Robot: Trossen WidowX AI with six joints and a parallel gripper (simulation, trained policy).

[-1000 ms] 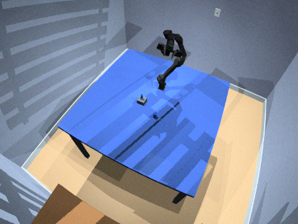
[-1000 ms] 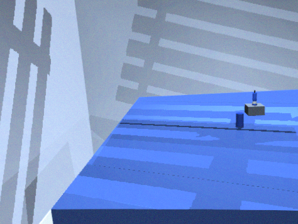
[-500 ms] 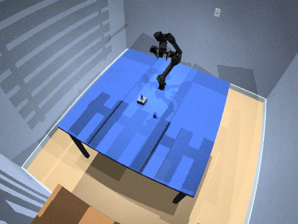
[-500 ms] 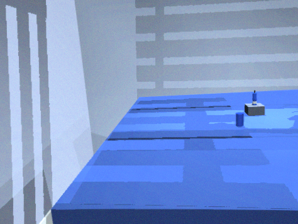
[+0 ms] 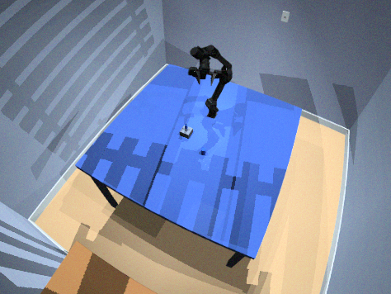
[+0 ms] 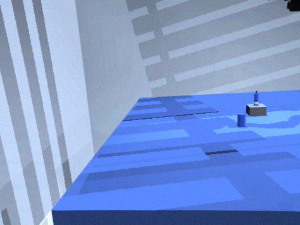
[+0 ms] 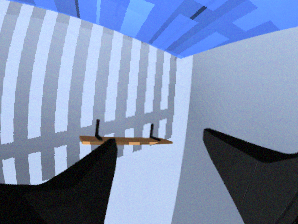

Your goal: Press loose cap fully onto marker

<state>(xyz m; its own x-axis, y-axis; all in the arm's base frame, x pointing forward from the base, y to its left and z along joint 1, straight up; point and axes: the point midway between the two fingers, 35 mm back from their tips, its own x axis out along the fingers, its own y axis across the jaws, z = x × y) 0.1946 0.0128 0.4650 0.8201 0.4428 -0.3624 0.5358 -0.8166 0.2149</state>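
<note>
Right now the blue cap is 130 mm ahead of my gripper tip, 70 mm to the left of it and 430 mm below it. From my gripper tip the other things lie so: dark holder block 30 mm ahead, 110 mm to the right, 430 mm below.
</note>
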